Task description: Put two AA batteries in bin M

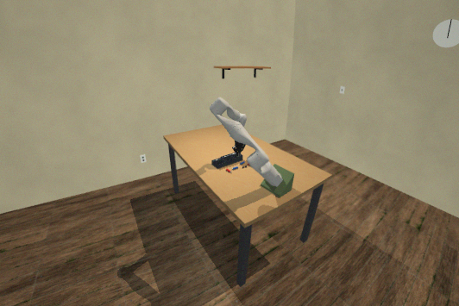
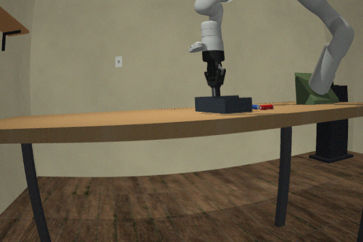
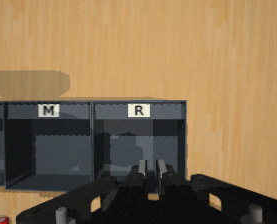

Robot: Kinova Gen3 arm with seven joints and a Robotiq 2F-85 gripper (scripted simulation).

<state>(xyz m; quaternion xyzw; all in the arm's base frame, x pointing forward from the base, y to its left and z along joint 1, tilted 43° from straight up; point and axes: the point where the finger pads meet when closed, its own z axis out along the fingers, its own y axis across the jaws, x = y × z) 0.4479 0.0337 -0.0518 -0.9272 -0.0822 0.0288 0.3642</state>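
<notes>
The dark bin lies 1 cm ahead of my hand, 10 cm to the left of it and 3 cm below it. The rest, counted from my hand: red AA battery 12 cm behind, 3 cm to the right, 5 cm below; then black screw 12 cm behind, 2 cm to the left, 5 cm below; then green 9V battery 7 cm behind, 11 cm to the right, 5 cm below.
</notes>
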